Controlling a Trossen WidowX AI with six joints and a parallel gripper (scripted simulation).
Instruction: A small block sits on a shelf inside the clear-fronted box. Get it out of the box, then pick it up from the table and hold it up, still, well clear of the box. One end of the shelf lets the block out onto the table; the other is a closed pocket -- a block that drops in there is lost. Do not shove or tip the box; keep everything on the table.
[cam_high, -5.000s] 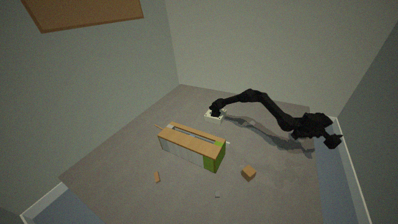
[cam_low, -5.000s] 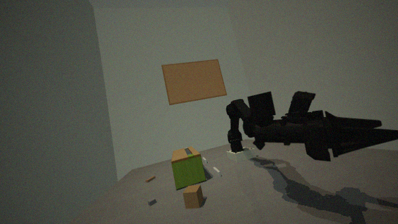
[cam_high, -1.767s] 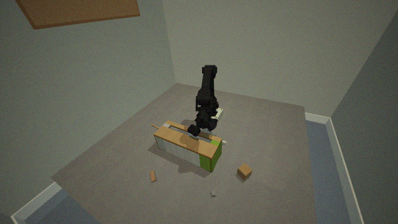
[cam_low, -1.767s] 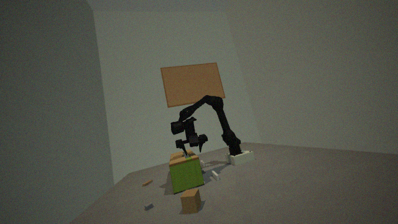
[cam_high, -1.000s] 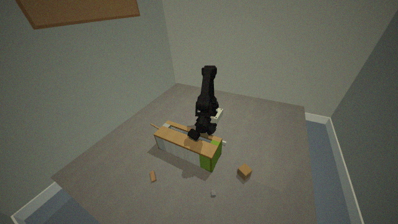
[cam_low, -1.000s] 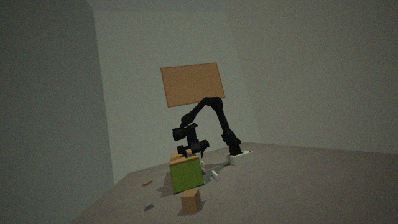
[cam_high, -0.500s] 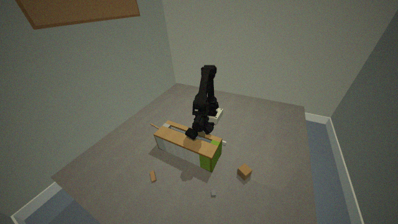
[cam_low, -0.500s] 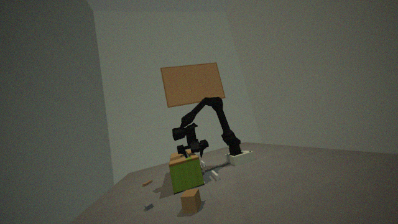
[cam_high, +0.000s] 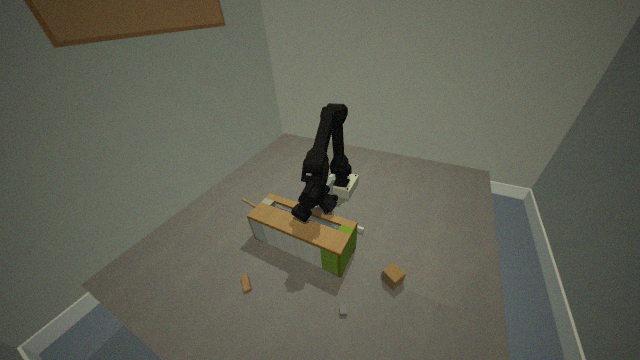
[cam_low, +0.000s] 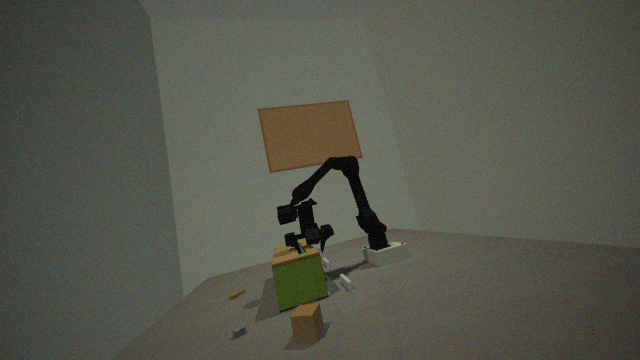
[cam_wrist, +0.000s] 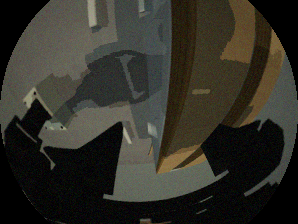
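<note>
My gripper tip is now 50 mm short of the blue block and 30 mm to the left of it. From my gripper tip the other things lie so: tiny grey cube: 270 mm ahead, 230 mm to the left, 80 mm below; then box: 30 mm below, 30 mm ahead, 10 mm to the left; then thin stick: 300 mm to the right, 80 mm below, 30 mm behind.
</note>
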